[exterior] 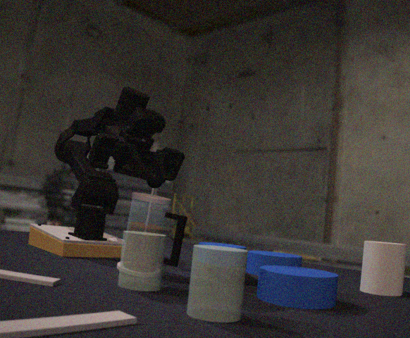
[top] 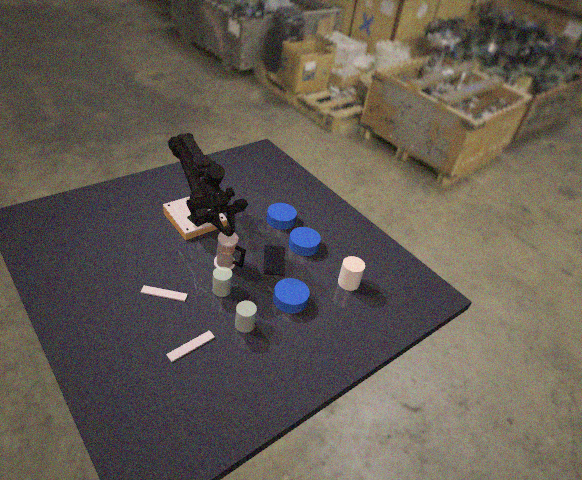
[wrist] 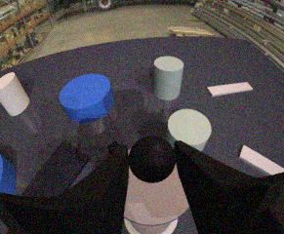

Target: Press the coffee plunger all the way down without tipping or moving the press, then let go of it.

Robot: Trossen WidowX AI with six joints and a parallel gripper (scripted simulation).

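Now: gripper tip 1 cm to the right of the coffee press and 9 cm above it. Round my gripper tip: cream cylinder 33 cm ahead, 29 cm to the left, 12 cm below.
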